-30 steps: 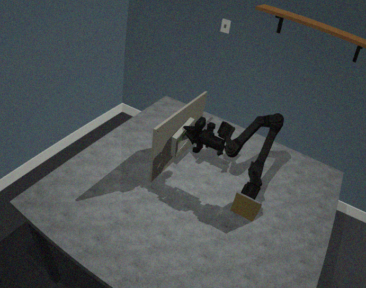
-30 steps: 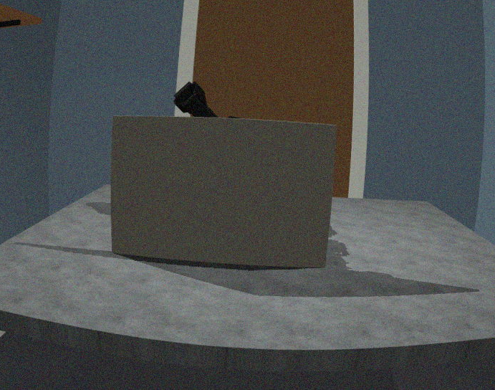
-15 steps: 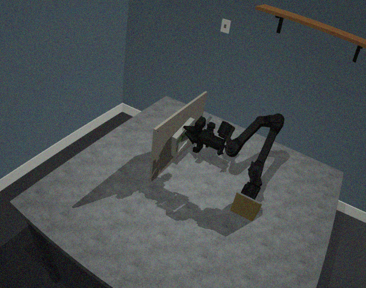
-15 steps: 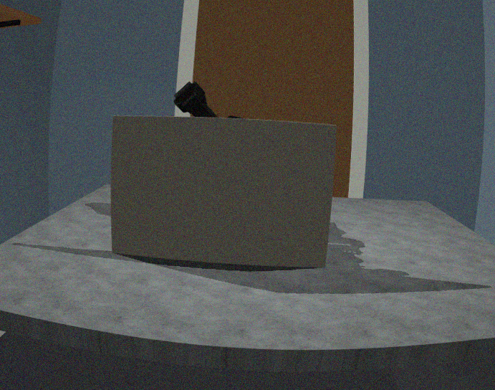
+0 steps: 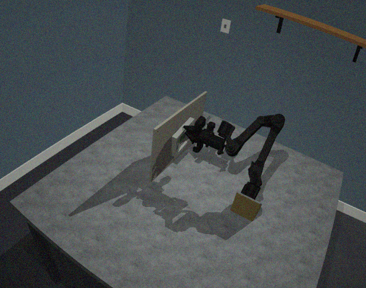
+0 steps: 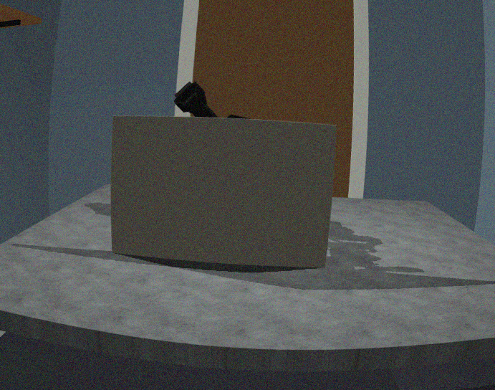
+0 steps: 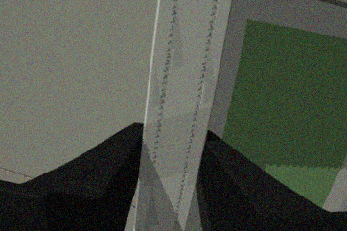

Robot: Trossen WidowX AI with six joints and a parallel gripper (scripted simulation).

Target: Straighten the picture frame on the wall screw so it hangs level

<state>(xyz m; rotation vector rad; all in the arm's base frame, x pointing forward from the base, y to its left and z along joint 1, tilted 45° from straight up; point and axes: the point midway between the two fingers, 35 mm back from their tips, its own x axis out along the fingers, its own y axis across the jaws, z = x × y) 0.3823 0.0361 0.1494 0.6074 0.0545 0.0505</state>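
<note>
Now: gripper tip 5 cm above the picture frame and 1 cm short of it. Round my gripper tip: wall panel: 6 cm below, 2 cm to the right, 2 cm ahead.
</note>
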